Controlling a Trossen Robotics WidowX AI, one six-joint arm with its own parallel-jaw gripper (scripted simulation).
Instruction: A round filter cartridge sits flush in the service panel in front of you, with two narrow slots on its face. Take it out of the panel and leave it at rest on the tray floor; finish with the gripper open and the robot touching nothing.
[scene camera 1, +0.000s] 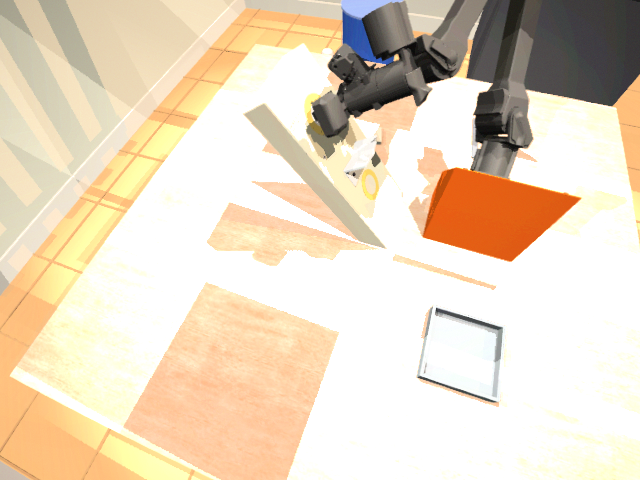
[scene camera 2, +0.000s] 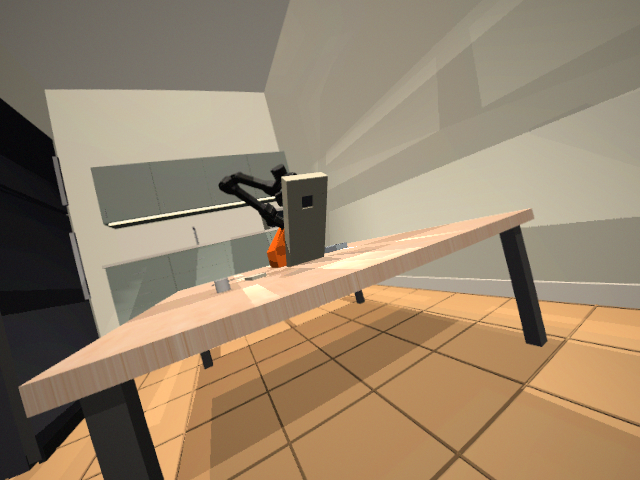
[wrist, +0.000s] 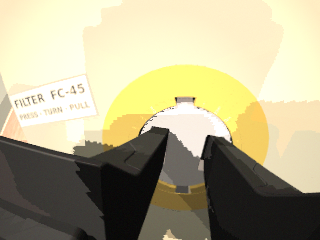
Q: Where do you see a cream service panel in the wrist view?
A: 84, 84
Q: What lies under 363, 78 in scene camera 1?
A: My gripper.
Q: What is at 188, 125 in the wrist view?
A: A round filter cartridge.
